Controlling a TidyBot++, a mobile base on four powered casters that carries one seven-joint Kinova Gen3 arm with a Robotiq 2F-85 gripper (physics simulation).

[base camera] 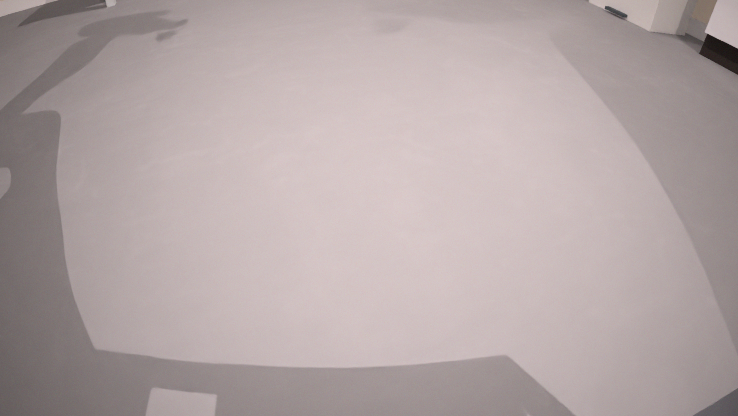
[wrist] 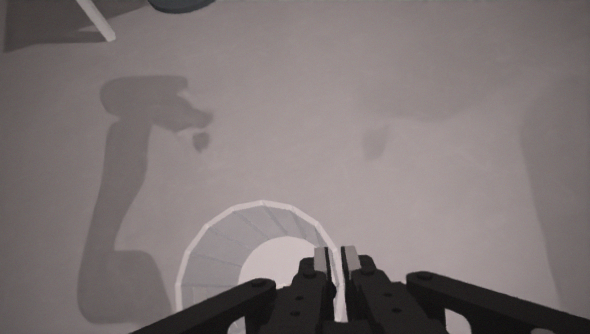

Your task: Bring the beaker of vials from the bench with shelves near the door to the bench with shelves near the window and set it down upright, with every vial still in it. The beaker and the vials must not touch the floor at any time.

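The beaker (wrist: 215,249) is a clear, many-sided cup with a pale rim, at the bottom middle of the wrist view. My gripper (wrist: 335,266) is shut on its right-hand wall at the rim. The beaker hangs above the floor, its mouth towards the wrist camera, and looks about upright. Its near part is hidden behind the gripper's fingers and linkage. The vials cannot be made out clearly; faint pale shapes show low in the beaker beside the left linkage. The gripper, the beaker and both benches' tops do not show in the base camera view.
A white leg (wrist: 98,21) stands at the top left, with a dark round object (wrist: 181,5) beside it. In the base camera view, a white cabinet (base camera: 627,11) with a dark handle and another white unit (base camera: 726,28) with a dark base stand at the upper right. Arm shadows cross the floor.
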